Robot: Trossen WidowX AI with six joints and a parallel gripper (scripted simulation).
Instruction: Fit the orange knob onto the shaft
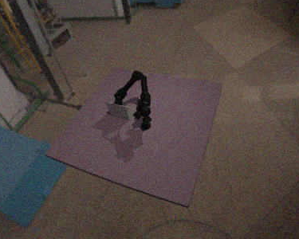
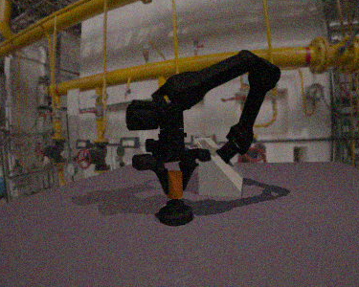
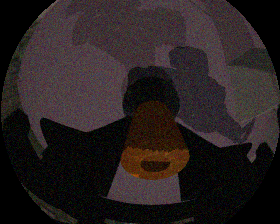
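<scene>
My gripper tip is 40 mm above the pedestal. The rest, counted from my gripper tip: orange knob 20 mm above.
</scene>
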